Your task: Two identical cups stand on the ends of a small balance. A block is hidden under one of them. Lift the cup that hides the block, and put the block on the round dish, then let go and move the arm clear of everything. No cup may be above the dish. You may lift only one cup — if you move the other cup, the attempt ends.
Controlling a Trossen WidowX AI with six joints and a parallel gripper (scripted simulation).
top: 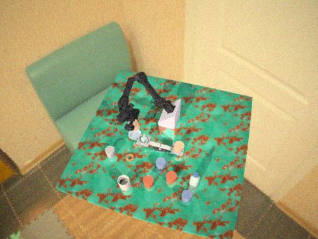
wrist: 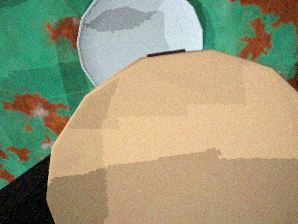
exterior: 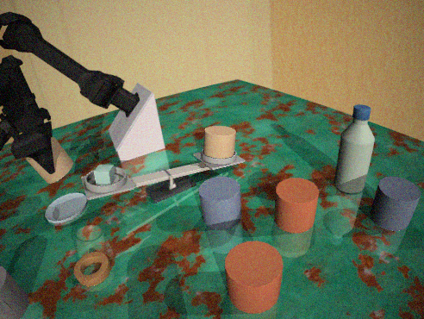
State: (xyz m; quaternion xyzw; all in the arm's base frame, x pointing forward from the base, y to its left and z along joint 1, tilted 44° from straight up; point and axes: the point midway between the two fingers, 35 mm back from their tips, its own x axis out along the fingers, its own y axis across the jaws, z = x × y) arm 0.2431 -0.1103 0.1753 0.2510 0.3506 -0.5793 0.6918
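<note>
Right now my gripper tip is 6 cm short of the pale green block, 11 cm to the right of it and 2 cm above it. Round my gripper tip: balance beam 4 cm ahead, 23 cm to the left, 7 cm below; grey cylinder 25 cm ahead, 8 cm to the right, 7 cm below; round dish 1 cm to the right, 11 cm below.
</note>
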